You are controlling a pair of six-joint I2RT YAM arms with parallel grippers.
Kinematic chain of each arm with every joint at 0, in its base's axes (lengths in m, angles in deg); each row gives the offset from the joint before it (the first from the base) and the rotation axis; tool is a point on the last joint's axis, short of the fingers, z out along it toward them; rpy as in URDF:
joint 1: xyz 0 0 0.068 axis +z
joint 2: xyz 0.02 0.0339 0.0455 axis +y
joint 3: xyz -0.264 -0.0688 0 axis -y
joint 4: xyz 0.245 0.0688 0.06 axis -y
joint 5: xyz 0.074 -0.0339 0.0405 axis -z
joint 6: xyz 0.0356 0 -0.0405 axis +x
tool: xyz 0 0 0 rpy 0 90 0
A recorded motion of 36 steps. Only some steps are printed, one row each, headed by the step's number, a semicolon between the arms.
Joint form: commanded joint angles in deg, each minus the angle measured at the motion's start. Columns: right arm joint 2, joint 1, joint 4, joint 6, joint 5, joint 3; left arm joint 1, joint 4, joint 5, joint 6, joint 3, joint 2.
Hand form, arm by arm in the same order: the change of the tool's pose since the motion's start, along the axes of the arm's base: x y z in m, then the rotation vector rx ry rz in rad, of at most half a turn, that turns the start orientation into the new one. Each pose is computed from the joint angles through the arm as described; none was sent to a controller.
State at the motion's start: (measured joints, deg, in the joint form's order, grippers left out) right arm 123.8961 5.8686 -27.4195 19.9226 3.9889 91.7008; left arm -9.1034 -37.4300 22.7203 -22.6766 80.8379 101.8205
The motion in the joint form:
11: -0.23 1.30 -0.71 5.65 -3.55 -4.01; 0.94 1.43 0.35 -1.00 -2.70 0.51
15: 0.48 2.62 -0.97 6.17 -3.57 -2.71; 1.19 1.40 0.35 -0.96 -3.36 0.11
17: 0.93 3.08 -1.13 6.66 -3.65 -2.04; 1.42 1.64 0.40 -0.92 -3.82 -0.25
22: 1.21 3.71 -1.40 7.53 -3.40 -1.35; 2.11 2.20 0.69 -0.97 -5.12 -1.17
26: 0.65 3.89 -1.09 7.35 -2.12 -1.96; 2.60 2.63 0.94 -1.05 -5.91 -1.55
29: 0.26 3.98 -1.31 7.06 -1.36 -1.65; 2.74 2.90 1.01 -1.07 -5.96 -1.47
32: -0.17 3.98 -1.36 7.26 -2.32 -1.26; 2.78 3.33 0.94 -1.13 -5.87 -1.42
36: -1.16 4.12 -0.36 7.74 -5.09 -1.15; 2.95 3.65 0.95 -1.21 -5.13 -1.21
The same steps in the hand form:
11: -0.0155 0.0108 -0.0191 0.0920 0.0855 -0.0351; -0.0016 0.0063 -0.0161 -0.0076 0.0394 0.0271
15: -0.0127 0.0217 -0.0183 0.0965 0.0810 -0.0196; -0.0038 0.0083 -0.0171 -0.0067 0.0441 0.0310
17: -0.0111 0.0257 -0.0185 0.1016 0.0808 -0.0184; -0.0050 0.0099 -0.0170 -0.0076 0.0415 0.0340
22: -0.0100 0.0308 -0.0174 0.1050 0.0785 -0.0227; -0.0085 0.0147 -0.0176 -0.0129 0.0394 0.0441
26: -0.0118 0.0311 -0.0159 0.0849 0.0701 -0.0271; -0.0100 0.0180 -0.0190 -0.0174 0.0402 0.0515
29: -0.0114 0.0314 -0.0116 0.0725 0.0595 -0.0270; -0.0095 0.0187 -0.0195 -0.0190 0.0380 0.0535
32: -0.0106 0.0321 -0.0064 0.0911 0.0493 -0.0214; -0.0084 0.0189 -0.0189 -0.0195 0.0302 0.0556
36: -0.0099 0.0352 0.0026 0.1428 0.0226 -0.0003; -0.0055 0.0197 -0.0160 -0.0223 0.0161 0.0594

